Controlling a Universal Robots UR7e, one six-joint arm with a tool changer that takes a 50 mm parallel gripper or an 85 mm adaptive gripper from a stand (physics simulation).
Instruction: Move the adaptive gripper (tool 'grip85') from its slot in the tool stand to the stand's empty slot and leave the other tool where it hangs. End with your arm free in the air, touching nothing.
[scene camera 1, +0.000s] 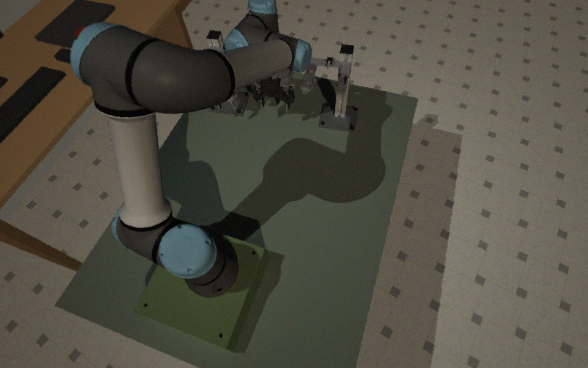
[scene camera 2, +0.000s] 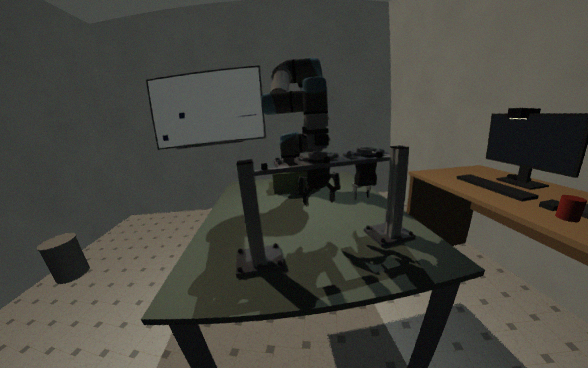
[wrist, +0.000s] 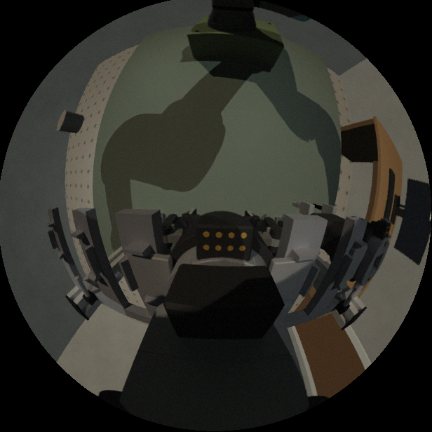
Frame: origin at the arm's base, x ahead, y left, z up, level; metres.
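Seen in the pictures: arm's base, origin of the base link: (scene camera 1: 212, 269).
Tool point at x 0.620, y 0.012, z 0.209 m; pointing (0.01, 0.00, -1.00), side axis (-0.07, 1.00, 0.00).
Pixels of each thing's middle, then the offset from my tool point to it. "pt": a spot on its surface instead. Level surfaces: height alone.
- tool, body centre: (scene camera 2: 365, 175) 0.180 m left, 0.019 m back, 0.113 m down
- stand's left post, surface spot: (scene camera 2: 251, 215) pt 0.222 m right, 0.140 m ahead, 0.144 m down
- green table, its level: 0.316 m down
The adaptive gripper (scene camera 1: 274, 105) (scene camera 2: 320, 201), dark with two spread fingers, hangs upright in the middle slot of the tool stand (scene camera 1: 341, 100) (scene camera 2: 397, 190). Its fingers are open with nothing between them. The arm's wrist end (scene camera 2: 316, 137) is straight above the gripper and meets its round top plate; whether they are locked together cannot be told. In the wrist view a block with gold contacts (wrist: 224, 241) shows close ahead. The other tool (scene camera 2: 366, 174) (wrist: 332, 232) hangs in the slot at scene camera 2's right. The empty slot is at that view's left; the arm partly hides the stand in scene camera 1.
The stand's left post (scene camera 2: 251, 215) rises beside the empty slot. The arm's green base block (scene camera 1: 200, 315) (wrist: 235, 45) is on the green table (scene camera 1: 320, 260) (scene camera 2: 210, 295). A wooden desk (scene camera 1: 100, 100) (scene camera 2: 480, 172) with a monitor (scene camera 2: 535, 142) and red cup (scene camera 2: 570, 208) stands alongside.
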